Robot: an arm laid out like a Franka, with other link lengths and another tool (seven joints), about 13 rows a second.
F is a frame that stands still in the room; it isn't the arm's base.
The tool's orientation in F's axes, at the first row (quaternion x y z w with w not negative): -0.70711, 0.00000, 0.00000, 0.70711
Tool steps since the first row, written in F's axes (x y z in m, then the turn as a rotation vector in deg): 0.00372, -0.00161, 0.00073, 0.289, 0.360, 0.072; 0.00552, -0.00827, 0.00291, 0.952, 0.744, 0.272; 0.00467, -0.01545, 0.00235, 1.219, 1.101, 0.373; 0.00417, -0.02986, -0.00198, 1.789, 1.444, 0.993; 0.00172, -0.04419, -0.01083, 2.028, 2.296, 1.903; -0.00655, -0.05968, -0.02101, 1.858, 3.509, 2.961
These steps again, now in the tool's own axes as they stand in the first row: 0.00372, -0.00073, -0.00161, 0.289, -0.072, 0.360; 0.00552, -0.00291, -0.00827, 0.952, -0.272, 0.744; 0.00467, -0.00235, -0.01545, 1.219, -0.373, 1.101; 0.00417, 0.00198, -0.02986, 1.789, -0.993, 1.444; 0.00172, 0.01083, -0.04419, 2.028, -1.903, 2.296; -0.00655, 0.02101, -0.05968, 1.858, -2.961, 3.509
